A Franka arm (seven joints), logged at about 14 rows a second.
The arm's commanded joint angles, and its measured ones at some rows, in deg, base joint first. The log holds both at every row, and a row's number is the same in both.
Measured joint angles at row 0:
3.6, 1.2, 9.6, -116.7, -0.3, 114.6, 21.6
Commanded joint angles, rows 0 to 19:
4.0, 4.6, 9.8, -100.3, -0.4, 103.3, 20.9
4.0, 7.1, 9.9, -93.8, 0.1, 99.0, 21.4
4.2, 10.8, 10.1, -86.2, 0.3, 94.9, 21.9
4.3, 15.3, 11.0, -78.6, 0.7, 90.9, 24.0
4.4, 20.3, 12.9, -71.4, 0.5, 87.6, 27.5
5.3, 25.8, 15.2, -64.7, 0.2, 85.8, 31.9
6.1, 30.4, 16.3, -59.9, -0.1, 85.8, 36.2
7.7, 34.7, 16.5, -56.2, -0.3, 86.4, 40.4
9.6, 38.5, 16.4, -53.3, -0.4, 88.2, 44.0
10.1, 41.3, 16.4, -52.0, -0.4, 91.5, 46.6
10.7, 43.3, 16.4, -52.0, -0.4, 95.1, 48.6
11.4, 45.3, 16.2, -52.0, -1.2, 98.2, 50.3
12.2, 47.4, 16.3, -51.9, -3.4, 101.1, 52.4
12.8, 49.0, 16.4, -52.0, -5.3, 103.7, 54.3
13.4, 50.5, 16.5, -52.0, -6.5, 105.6, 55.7
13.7, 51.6, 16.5, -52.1, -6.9, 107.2, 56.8
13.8, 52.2, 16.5, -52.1, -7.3, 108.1, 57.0
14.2, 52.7, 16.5, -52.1, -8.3, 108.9, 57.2
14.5, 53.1, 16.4, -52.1, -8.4, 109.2, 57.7
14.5, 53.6, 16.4, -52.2, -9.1, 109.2, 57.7
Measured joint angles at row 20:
13.8, 52.2, 16.1, -55.3, -7.1, 109.6, 55.6
